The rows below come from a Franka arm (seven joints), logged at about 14 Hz.
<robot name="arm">
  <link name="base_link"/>
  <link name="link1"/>
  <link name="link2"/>
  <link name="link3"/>
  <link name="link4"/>
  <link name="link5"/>
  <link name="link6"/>
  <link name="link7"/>
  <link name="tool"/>
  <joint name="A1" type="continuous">
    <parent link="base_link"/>
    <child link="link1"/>
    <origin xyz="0 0 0.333"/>
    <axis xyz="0 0 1"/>
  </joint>
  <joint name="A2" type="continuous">
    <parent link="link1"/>
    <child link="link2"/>
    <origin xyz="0 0 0"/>
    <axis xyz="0 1 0"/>
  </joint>
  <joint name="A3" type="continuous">
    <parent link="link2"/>
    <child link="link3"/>
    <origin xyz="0 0 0.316"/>
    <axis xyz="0 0 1"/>
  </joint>
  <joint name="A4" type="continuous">
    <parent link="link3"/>
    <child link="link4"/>
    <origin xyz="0.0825 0 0"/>
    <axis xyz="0 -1 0"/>
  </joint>
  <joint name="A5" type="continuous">
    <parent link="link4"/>
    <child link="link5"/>
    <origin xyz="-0.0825 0 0.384"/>
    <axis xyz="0 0 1"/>
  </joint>
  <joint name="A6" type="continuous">
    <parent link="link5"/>
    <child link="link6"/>
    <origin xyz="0 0 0"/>
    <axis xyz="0 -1 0"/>
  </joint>
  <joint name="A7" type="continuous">
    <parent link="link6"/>
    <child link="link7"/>
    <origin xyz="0.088 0 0"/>
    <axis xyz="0 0 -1"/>
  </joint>
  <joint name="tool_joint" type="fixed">
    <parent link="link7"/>
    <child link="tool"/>
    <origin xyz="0 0 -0.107" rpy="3.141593 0 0"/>
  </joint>
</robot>
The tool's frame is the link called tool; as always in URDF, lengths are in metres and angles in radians. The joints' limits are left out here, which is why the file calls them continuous.
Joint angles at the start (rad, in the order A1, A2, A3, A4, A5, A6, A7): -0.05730 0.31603 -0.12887 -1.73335 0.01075 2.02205 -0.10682
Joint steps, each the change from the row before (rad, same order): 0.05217 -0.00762 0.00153 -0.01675 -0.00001 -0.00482 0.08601; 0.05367 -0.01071 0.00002 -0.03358 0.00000 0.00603 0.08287; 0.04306 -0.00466 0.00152 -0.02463 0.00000 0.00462 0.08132; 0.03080 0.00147 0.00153 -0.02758 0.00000 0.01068 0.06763; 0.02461 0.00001 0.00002 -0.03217 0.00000 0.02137 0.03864; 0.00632 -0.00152 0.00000 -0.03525 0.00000 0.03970 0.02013; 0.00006 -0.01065 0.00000 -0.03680 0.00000 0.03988 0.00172; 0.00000 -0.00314 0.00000 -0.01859 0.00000 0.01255 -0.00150; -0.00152 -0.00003 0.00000 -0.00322 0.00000 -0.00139 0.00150
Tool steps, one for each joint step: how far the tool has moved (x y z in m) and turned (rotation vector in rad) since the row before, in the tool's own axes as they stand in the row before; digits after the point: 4 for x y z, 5 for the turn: -0.0021 -0.0342 0.0025 0.00045 -0.01247 0.03277; -0.0076 -0.0334 0.0076 -0.00164 -0.01537 0.02982; -0.0075 -0.0270 0.0075 -0.00335 -0.01395 0.03721; -0.0078 -0.0189 0.0124 -0.00552 -0.01683 0.03568; -0.0079 -0.0135 0.0127 -0.00474 -0.00931 0.01444; -0.0045 -0.0026 0.0118 0.00099 0.00608 0.01419; -0.0047 0.0017 0.0070 0.00475 0.01284 0.00216; -0.0032 0.0011 0.0055 -0.00050 -0.00290 -0.00128; -0.0007 0.0011 0.0016 -0.00112 -0.00448 0.00304
